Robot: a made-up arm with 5 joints.
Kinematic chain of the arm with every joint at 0, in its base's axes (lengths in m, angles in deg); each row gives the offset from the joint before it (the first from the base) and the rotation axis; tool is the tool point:
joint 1: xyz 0 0 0.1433 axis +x
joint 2: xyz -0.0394 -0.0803 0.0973 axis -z
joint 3: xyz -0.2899 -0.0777 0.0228 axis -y
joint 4: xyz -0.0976 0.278 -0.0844 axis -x
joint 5: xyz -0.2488 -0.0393 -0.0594 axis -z
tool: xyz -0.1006 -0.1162 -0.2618
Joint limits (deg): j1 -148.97..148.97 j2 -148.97..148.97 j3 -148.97..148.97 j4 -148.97..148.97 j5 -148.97..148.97
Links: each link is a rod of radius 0.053 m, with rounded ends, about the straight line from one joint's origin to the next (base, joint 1, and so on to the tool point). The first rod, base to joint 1, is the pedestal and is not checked.
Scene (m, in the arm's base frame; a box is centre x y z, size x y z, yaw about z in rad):
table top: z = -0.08
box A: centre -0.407 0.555 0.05 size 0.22 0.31 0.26 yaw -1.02
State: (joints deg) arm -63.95 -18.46 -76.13 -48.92 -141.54
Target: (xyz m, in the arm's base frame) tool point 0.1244 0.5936 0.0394
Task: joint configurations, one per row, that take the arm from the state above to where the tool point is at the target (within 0.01 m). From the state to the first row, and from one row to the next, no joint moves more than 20 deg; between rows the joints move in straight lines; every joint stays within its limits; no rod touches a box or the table.
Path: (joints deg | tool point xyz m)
1: -46.09 -24.58 -78.61 -50.10 -144.02 | -0.7849 0.2300 0.2720
2: -28.22 -30.70 -81.10 -51.27 -146.49 | -0.7870 0.1302 0.3823
3: -10.36 -36.82 -83.58 -52.45 -148.97 | -0.7827 -0.0091 0.4383
4: -11.60 -19.21 -94.48 -59.38 -146.12 | -0.6882 0.2627 0.4333
5: -12.83 -1.60 -105.38 -66.32 -143.26 | -0.5022 0.4705 0.4130
6: -14.07 16.01 -116.28 -73.25 -140.41 | -0.2601 0.5842 0.3876
7: -15.31 33.62 -127.17 -80.18 -137.55 | -0.0056 0.5933 0.3659
8: -16.55 51.23 -138.07 -87.11 -134.70 | 0.2199 0.5074 0.3530
9: -17.79 68.84 -148.97 -94.05 -131.85 | 0.3853 0.3520 0.3493
10: -26.25 61.39 -133.63 -93.20 -137.55 | 0.3138 0.4673 0.2707
11: -34.72 53.93 -118.30 -92.36 -143.26 | 0.2260 0.5503 0.1631
12: -43.18 46.47 -102.96 -91.51 -148.97 | 0.1244 0.5936 0.0394

